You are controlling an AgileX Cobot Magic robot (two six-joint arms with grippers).
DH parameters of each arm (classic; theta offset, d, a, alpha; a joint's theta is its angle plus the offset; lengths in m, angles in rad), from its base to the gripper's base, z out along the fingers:
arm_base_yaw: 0 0.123 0 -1.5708
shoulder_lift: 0.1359 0 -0.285 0
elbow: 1.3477 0 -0.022 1.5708
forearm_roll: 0 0.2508 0 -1.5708
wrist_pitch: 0 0 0.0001 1.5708
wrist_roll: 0 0.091 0 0
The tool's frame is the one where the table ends.
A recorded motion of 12 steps. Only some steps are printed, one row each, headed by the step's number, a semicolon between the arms.
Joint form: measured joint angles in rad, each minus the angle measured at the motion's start. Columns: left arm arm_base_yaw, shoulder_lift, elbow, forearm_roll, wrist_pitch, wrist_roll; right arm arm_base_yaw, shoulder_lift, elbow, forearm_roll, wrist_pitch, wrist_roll.
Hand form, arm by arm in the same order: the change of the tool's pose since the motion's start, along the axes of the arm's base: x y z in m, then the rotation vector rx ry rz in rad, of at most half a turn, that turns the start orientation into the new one. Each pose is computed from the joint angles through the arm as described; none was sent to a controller.
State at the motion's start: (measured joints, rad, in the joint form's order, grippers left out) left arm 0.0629 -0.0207 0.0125 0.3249 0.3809 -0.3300; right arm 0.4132 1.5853 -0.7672 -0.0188 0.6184 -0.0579
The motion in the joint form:
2: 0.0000 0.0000 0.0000 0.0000 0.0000 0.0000; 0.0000 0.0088 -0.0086 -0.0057 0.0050 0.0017
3: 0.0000 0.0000 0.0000 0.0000 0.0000 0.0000; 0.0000 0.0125 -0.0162 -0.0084 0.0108 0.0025
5: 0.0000 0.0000 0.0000 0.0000 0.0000 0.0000; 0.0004 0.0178 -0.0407 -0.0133 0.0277 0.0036
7: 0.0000 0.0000 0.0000 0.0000 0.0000 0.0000; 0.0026 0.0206 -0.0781 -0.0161 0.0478 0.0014
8: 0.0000 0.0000 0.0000 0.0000 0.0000 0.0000; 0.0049 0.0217 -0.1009 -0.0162 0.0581 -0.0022
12: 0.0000 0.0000 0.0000 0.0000 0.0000 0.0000; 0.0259 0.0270 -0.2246 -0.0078 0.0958 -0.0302
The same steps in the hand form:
2: 0.0000 0.0000 0.0000 0.0000 0.0000 0.0000; 0.0019 0.0005 -0.0005 -0.0057 0.0032 0.0021
3: 0.0000 0.0000 0.0000 0.0000 0.0000 0.0000; 0.0033 0.0010 0.0001 -0.0082 0.0041 0.0030
5: 0.0000 0.0000 0.0000 0.0000 0.0000 0.0000; 0.0076 0.0026 0.0038 -0.0108 0.0004 0.0051
7: 0.0000 0.0000 0.0000 0.0000 0.0000 0.0000; 0.0139 0.0058 0.0111 -0.0078 -0.0141 0.0107
8: 0.0000 0.0000 0.0000 0.0000 0.0000 0.0000; 0.0175 0.0081 0.0159 -0.0043 -0.0249 0.0162
12: 0.0000 0.0000 0.0000 0.0000 0.0000 0.0000; 0.0357 0.0237 0.0437 0.0276 -0.0988 0.0578

